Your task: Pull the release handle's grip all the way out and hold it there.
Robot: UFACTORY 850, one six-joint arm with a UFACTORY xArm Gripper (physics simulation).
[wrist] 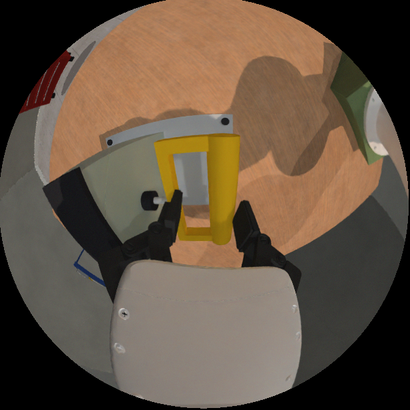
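The release handle's yellow grip [223,187] is a thick round bar, joined by two arms to a thinner yellow side bar, in the middle of the wrist view. A pale green-grey housing [120,170] with a black end [82,212] lies left of it, and a black knob [149,200] sticks out of the housing. My gripper [209,206] is partly open around the lower part of the grip. The right finger is close to the grip's right side; whether it touches is unclear. The left finger is over the thin side bar, with a visible gap to the thick bar.
A grey mounting plate [190,124] with dark screws lies behind the handle on the wooden table top [175,60]. A green block-like object [353,107] with a white round part stands at the right edge. A red slatted object [46,85] is at the upper left, beyond the table.
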